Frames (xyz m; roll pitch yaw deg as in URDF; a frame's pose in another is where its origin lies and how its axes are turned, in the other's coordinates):
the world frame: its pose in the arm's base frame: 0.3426 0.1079 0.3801 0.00 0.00 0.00
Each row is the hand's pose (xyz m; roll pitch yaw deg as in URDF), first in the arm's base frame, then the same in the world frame.
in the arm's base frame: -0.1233 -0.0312 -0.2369 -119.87 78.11 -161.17
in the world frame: -0.4659 -0.1391 -0.6170 -119.87 78.11 -161.17
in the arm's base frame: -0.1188 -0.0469 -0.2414 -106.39 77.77 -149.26
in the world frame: -0.4614 -0.1548 -0.6215 -106.39 77.77 -149.26
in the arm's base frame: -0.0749 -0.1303 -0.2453 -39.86 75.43 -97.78
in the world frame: -0.4175 -0.2382 -0.6254 -39.86 75.43 -97.78
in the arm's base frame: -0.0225 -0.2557 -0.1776 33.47 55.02 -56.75
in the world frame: -0.3651 -0.3636 -0.5577 33.47 55.02 -56.75
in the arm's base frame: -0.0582 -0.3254 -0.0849 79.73 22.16 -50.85
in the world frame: -0.4008 -0.4333 -0.4650 79.73 22.16 -50.85
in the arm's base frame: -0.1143 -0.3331 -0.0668 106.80 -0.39 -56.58
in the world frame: -0.4569 -0.4410 -0.4469 106.80 -0.39 -56.58
